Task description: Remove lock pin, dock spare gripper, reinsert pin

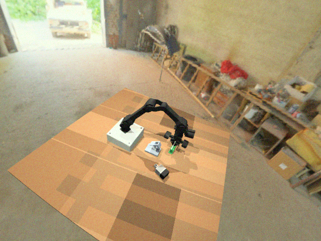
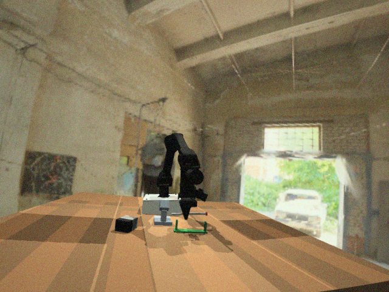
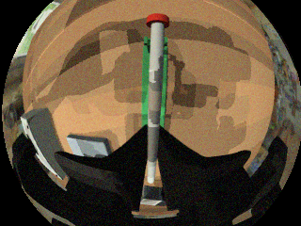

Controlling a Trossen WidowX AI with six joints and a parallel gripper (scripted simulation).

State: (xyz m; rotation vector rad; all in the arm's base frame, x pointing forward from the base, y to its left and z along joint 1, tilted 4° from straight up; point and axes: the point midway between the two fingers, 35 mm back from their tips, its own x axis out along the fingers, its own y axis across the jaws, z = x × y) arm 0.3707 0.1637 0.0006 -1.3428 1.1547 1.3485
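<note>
My gripper tip is now 3 cm above the green cradle and 2 cm to the right of it. The rest, counted from my gripper tip: spare gripper: 23 cm to the right, 4 cm ahead, 3 cm below; socket: 11 cm to the right, 10 cm behind.
</note>
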